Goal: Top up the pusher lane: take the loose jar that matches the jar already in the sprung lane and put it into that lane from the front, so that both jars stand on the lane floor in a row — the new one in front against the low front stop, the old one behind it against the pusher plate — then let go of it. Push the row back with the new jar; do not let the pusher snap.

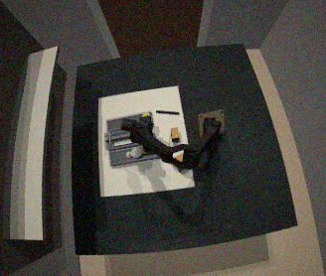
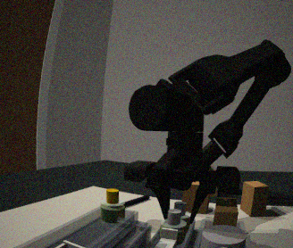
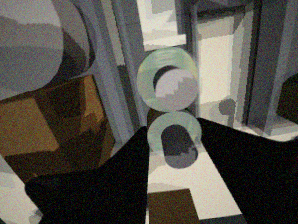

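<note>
The white mat is 6 cm ahead of my gripper tip, 3 cm below it and 1 cm to the right of it. Round my gripper tip: grey disc (9 cm to the left, 7 cm ahead); thin black stick (16 cm to the right, 12 cm behind, 2 cm below).
</note>
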